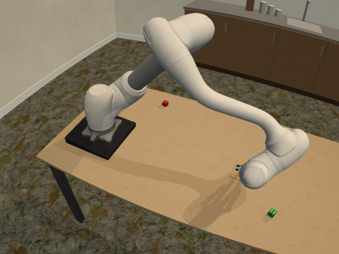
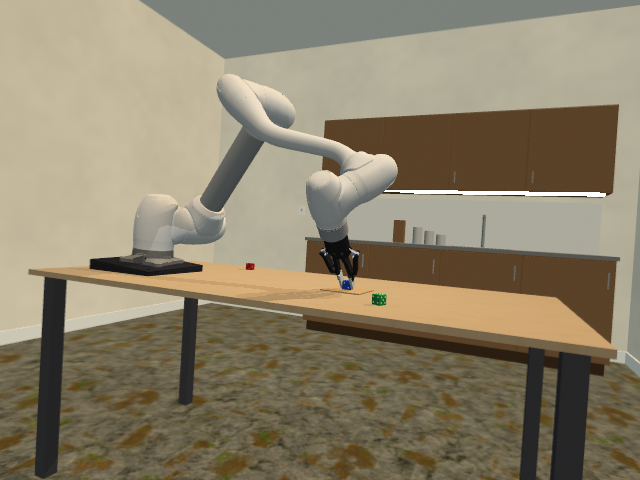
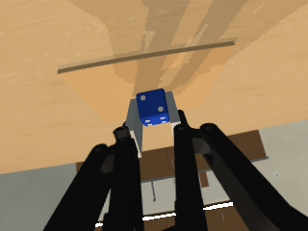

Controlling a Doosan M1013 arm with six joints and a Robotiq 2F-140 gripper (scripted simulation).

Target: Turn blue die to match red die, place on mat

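My hand is 20 mm to the right of the blue die and 20 mm above it. The rest, counted from my hand: green die (130 mm ahead, 220 mm to the right, 20 mm below); then red die (540 mm behind, 450 mm to the left, 20 mm below); then mat (20 mm to the left, 40 mm below).
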